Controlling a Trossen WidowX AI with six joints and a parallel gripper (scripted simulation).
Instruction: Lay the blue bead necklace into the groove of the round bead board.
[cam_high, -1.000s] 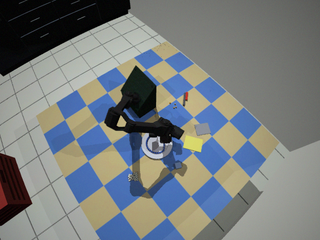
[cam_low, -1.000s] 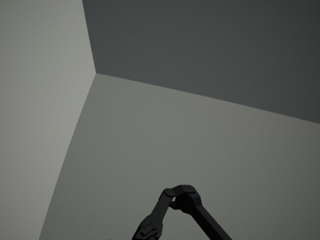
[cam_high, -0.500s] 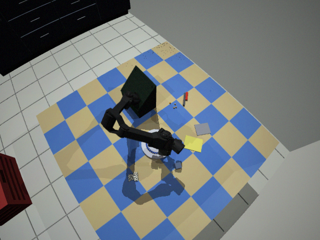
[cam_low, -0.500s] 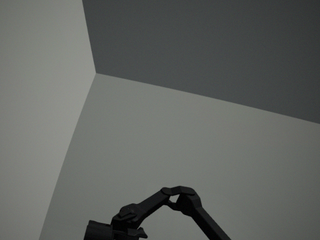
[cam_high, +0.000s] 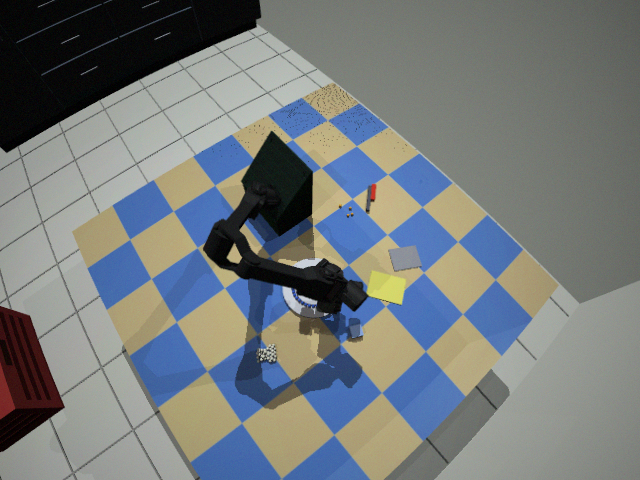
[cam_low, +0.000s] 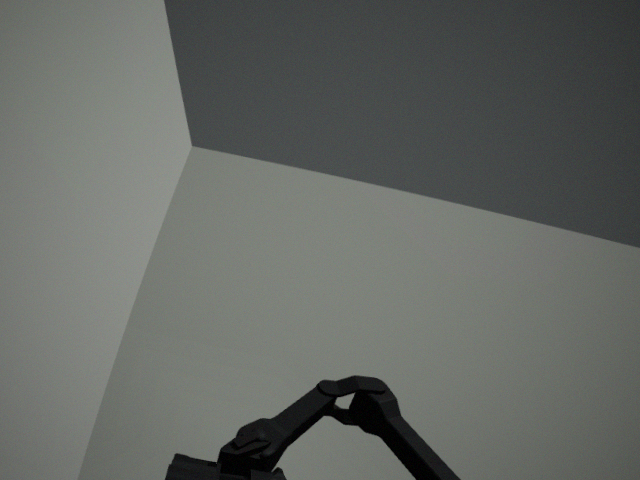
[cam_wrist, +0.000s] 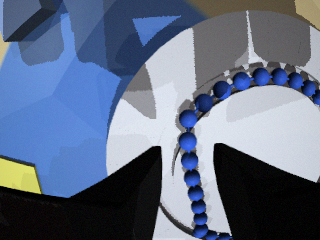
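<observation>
Now: gripper tip 60 mm past the round white bead board, 20 mm to the left of it and 20 mm above it. From my gripper tip the other things lie so: small blue cube: 130 mm ahead, 20 mm to the left, 20 mm below; then grey square: 300 mm to the left, 30 mm below, 20 mm ahead; then yellow pad: 180 mm to the left, 70 mm ahead, 30 mm below.
</observation>
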